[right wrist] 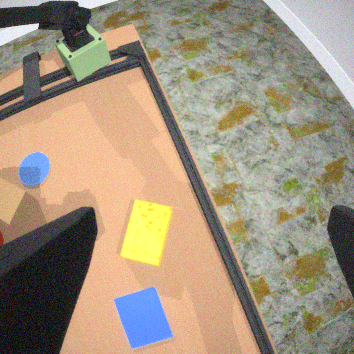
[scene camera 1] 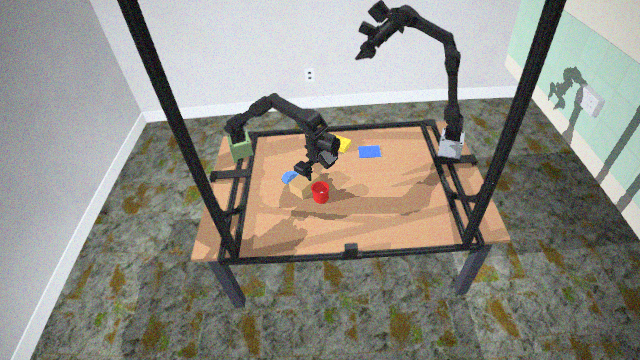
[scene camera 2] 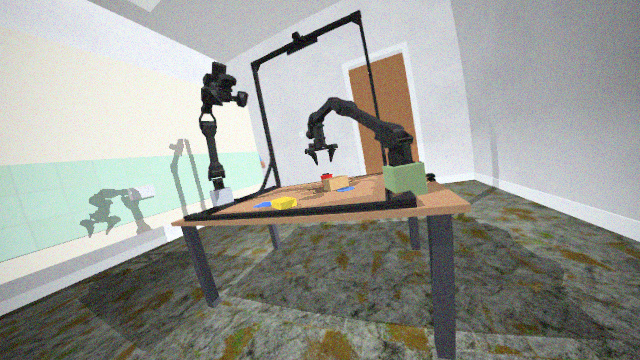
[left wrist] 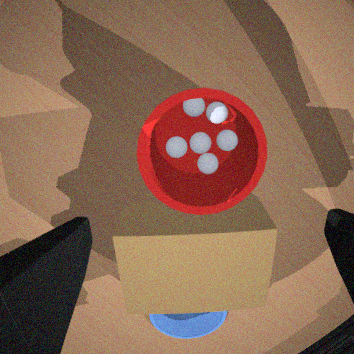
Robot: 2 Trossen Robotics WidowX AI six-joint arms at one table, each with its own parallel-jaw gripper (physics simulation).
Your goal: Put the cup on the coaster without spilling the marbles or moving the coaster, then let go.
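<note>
The red cup stands upright on the table, with several grey marbles inside. A round blue coaster lies flat on the table. A tan block stands between cup and coaster and hides part of the coaster in the left wrist view. My left gripper is open and empty, pointing down above the cup and block. My right gripper is open and empty, high above the table.
A yellow sponge and a flat blue square lie on the table, away from the cup. Black frame rails run along the table edges, and tall posts rise from them.
</note>
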